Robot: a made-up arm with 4 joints.
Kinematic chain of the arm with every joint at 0, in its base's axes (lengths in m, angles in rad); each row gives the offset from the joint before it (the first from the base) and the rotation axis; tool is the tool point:
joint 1: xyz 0 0 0.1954 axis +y
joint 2: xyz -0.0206 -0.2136 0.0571 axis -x
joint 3: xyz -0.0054 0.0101 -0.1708 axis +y
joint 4: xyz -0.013 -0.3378 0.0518 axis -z
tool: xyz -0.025 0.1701 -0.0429
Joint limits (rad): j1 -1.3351..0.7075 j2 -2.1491..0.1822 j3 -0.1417..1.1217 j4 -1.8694..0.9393
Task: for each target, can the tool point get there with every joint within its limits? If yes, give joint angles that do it. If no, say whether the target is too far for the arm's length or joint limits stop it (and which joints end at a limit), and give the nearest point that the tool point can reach.
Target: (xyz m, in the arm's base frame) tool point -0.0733 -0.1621 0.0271
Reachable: yes | joints -0.1781 -1.1595 0.3775 -0.2879
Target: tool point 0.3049 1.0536 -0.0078
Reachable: no: too far | nearest point 0.1275 0.1615 -0.0345 | short by 0.910 m
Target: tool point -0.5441 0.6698 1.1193
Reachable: no: too far | nearest point -0.2261 0.1152 0.2537 | short by 1.076 m
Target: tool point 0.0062 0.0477 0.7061
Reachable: no: joint limits stop it (at a limit: joint 1, joint 2, joint 4) | nearest point 0.0330 0.0563 0.2725 | short by 0.434 m
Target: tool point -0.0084 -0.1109 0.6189
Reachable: no: joint limits stop it (at a limit: joint 1, joint 2, joint 3) | nearest point -0.0848 0.0281 0.2766 | short by 0.377 m
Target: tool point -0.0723 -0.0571 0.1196
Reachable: yes | joints 0.4427 -1.5660 0.4722 0.1501
